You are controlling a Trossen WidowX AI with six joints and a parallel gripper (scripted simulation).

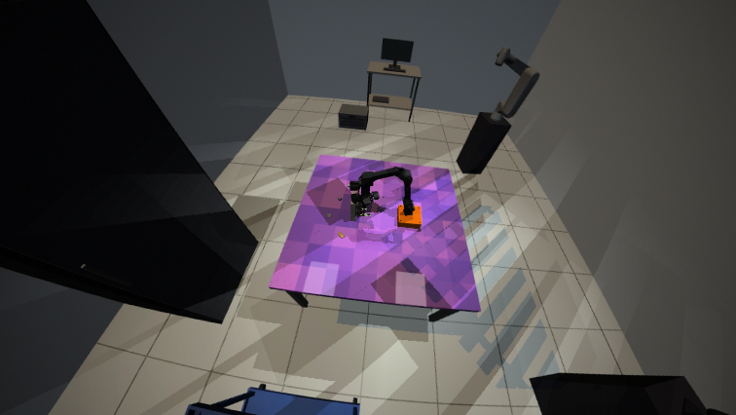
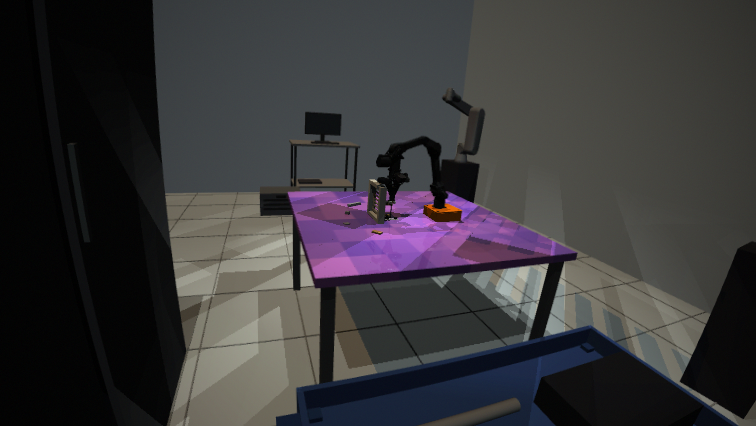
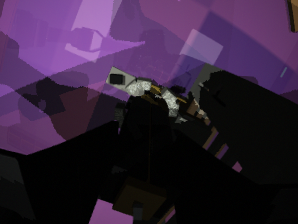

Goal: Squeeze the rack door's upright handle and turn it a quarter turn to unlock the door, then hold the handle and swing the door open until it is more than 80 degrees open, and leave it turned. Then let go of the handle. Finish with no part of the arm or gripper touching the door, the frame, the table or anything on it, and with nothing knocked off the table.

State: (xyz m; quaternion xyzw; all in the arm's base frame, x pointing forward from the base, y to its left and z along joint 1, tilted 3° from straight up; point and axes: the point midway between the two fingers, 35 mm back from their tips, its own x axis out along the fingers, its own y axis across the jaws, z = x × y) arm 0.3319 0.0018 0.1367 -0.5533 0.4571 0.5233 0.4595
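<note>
My gripper tip is now 30 mm above the dark door handle and 10 mm to the left of it.
</note>
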